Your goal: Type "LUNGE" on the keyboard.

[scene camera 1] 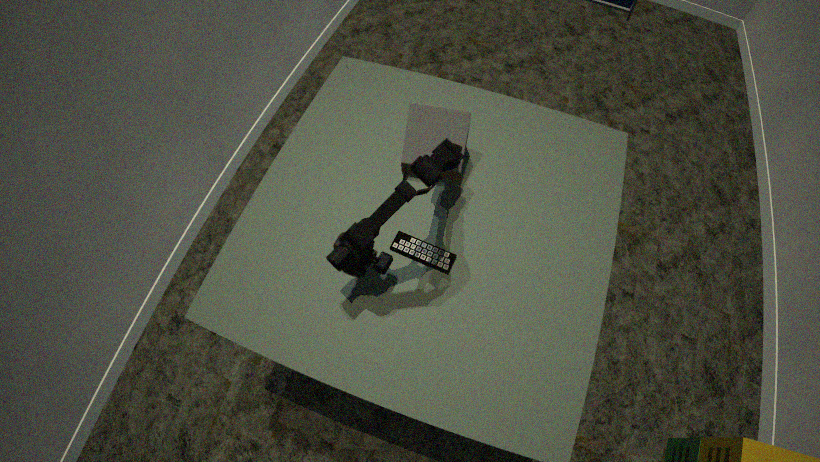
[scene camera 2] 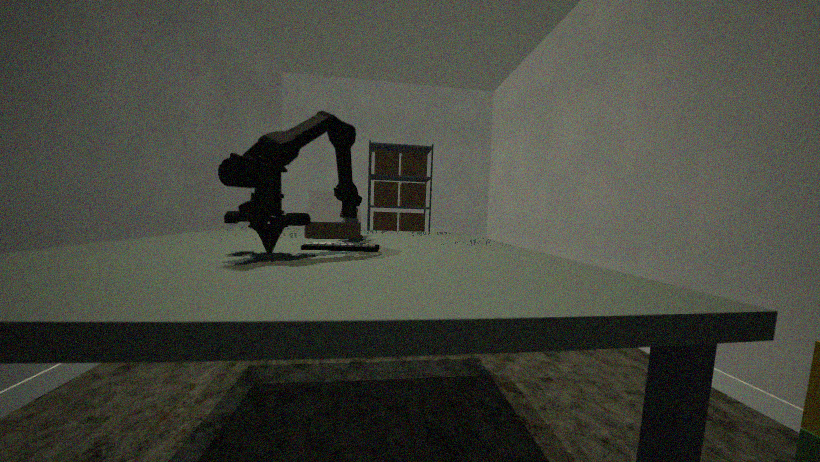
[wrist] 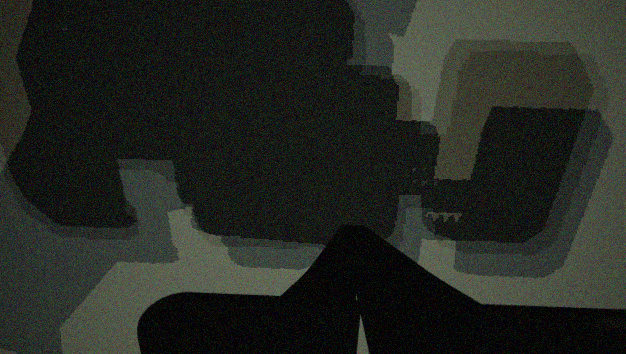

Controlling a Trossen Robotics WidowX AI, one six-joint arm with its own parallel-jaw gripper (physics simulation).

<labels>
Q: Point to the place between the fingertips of my gripper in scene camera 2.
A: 269, 252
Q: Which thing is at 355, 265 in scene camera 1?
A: My gripper.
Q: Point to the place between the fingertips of my gripper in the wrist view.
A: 351, 236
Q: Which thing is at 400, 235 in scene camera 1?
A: A black keyboard.
</labels>
